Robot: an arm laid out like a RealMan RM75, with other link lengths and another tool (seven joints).
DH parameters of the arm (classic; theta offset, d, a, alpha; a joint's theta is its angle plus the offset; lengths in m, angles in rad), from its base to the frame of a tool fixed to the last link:
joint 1: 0 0.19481 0 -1.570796
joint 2: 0 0 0 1.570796
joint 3: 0 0.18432 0 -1.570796
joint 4: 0 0 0 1.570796
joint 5: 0 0.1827 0 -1.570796
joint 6: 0 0 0 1.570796
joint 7: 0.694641 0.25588 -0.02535 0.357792
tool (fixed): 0 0.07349 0 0
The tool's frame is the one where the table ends.
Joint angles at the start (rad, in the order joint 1, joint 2, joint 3, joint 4, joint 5, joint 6, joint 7):
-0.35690 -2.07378 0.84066 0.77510 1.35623 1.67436 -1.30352
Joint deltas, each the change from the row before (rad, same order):
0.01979 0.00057 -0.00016 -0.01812 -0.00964 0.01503 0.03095
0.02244 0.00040 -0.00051 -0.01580 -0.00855 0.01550 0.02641
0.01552 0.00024 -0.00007 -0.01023 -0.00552 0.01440 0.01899
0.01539 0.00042 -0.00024 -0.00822 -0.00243 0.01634 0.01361
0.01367 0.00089 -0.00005 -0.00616 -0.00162 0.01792 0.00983
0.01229 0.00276 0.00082 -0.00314 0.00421 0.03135 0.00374
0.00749 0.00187 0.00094 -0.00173 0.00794 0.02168 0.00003
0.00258 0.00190 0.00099 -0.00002 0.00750 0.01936 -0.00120
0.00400 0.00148 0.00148 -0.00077 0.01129 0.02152 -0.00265
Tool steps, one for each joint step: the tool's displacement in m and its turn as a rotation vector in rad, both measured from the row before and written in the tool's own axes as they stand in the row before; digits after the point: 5 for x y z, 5 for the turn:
-0.00106 -0.00048 -0.00683 0.01300 0.00262 0.00484
-0.00128 -0.00064 -0.00756 0.01366 -0.00047 0.00248
0.00032 0.00021 -0.00526 0.00716 0.00300 0.00207
0.00066 0.00114 -0.00542 0.00345 0.00209 -0.00134
0.00165 0.00156 -0.00490 0.00057 0.00403 -0.00291
0.00507 0.00514 -0.00538 -0.01368 0.01196 -0.00876
0.00302 0.00515 -0.00382 -0.01457 0.00591 -0.00848
0.00361 0.00491 -0.00218 -0.01607 0.00864 -0.00681
0.00330 0.00652 -0.00299 -0.01960 0.00654 -0.01078

